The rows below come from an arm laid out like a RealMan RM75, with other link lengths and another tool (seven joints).
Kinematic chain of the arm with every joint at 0, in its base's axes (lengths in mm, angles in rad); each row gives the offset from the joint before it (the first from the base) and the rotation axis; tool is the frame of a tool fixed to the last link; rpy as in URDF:
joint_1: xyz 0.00 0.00 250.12 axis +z
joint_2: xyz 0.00 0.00 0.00 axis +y
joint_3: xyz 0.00 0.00 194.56 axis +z
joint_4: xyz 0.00 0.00 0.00 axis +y
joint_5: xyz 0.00 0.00 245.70 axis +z
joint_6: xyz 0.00 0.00 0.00 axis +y
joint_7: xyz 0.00 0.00 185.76 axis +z
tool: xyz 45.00 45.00 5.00 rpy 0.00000 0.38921 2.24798
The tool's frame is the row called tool.
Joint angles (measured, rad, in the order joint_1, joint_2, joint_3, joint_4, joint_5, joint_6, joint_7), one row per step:
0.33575, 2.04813, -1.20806, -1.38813, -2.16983, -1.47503, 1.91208
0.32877, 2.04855, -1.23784, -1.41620, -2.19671, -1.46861, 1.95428
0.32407, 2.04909, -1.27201, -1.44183, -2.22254, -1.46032, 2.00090
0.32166, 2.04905, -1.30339, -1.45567, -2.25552, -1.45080, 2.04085
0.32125, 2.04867, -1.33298, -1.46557, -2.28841, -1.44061, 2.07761
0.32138, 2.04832, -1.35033, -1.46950, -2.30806, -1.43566, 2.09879
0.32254, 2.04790, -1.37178, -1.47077, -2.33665, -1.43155, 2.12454
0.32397, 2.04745, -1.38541, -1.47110, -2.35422, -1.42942, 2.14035
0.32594, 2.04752, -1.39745, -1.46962, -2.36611, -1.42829, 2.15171
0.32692, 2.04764, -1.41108, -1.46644, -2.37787, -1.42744, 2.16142
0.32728, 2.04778, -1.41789, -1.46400, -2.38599, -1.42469, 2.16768
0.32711, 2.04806, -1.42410, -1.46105, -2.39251, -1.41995, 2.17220
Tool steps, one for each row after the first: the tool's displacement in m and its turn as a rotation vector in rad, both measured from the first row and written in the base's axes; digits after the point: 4 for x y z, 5 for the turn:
-0.0024, -0.0015, -0.0016, -0.00103, -0.02614, -0.01530
-0.0060, -0.0030, -0.0046, -0.00299, -0.04965, -0.03118
-0.0062, -0.0043, -0.0080, -0.00544, -0.07964, -0.04987
-0.0059, -0.0052, -0.0113, -0.00606, -0.10946, -0.06641
-0.0054, -0.0059, -0.0133, -0.00753, -0.12739, -0.07662
-0.0036, -0.0073, -0.0159, -0.01166, -0.15397, -0.09126
-0.0025, -0.0081, -0.0176, -0.01450, -0.17075, -0.09941
-0.0021, -0.0090, -0.0195, -0.01957, -0.18257, -0.10437
-0.0010, -0.0106, -0.0218, -0.02728, -0.19539, -0.10922
0.0000, -0.0110, -0.0230, -0.02865, -0.20314, -0.11349
0.0011, -0.0112, -0.0243, -0.02859, -0.20920, -0.11668

